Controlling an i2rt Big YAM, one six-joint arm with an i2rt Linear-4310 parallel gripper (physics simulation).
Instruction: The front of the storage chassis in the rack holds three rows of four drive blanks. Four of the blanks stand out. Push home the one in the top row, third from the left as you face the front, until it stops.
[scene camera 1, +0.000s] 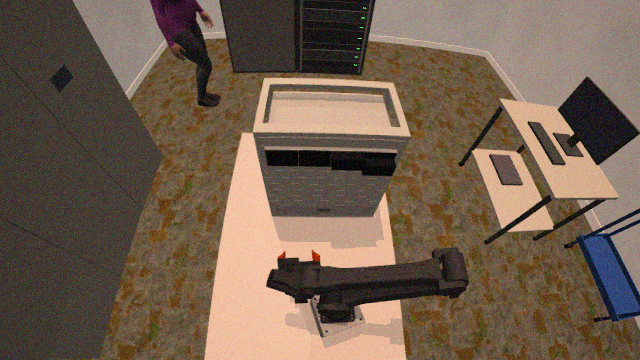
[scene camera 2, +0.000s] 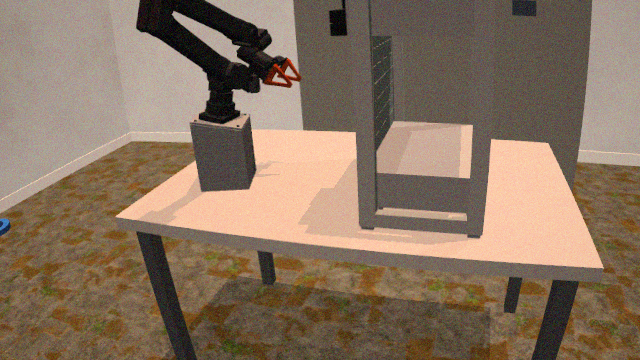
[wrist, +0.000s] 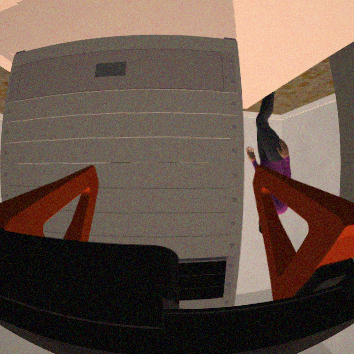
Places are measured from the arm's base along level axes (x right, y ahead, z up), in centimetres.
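Where they show: gripper, fingertip midpoint: (scene camera 1: 298, 251) (scene camera 2: 296, 82) (wrist: 175, 173); arm's base, link origin: (scene camera 1: 337, 311) (scene camera 2: 219, 117).
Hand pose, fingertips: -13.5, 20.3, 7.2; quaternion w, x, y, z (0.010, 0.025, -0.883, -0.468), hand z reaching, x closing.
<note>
Things, the pixels of their top centre, and the offset from my fingertips, as dx, dy, dz. Level surfaces: height alone.
- top-row third blank, top centre: (scene camera 1: 348, 146) +16.6, +27.5, +25.2
- fourth column, top centre: (scene camera 1: 378, 152) +27.6, +27.4, +22.4
- pale table, surface height: dz -27.7
The storage chassis (scene camera 1: 314, 158) (wrist: 202, 272) is a black band high in the grey rack (scene camera 1: 332, 131) (scene camera 2: 365, 125) (wrist: 235, 150). In scene camera 1, the top-row third blank (scene camera 1: 346, 161) lies in a dark block that stands out from the front; the fourth column (scene camera 1: 378, 163) sticks out further. Single rows are hard to tell apart. A black block (scene camera 2: 338, 22) juts from the rack front in scene camera 2. My gripper (scene camera 1: 299, 255) (scene camera 2: 295, 82) (wrist: 175, 173) is open and empty, apart from the rack front and below chassis height. The wrist view is upside down; its camera housing hides much of the chassis.
The rack stands on a pale table (scene camera 1: 240, 200) (scene camera 2: 300, 220) with the arm's grey base block (scene camera 2: 225, 155). Grey blanking panels (scene camera 1: 325, 187) (wrist: 150, 175) fill the rack below the chassis. A person in purple (scene camera 1: 177, 22) (wrist: 276, 167) stands beyond the table. A tall grey cabinet (scene camera 1: 65, 150) stands left.
</note>
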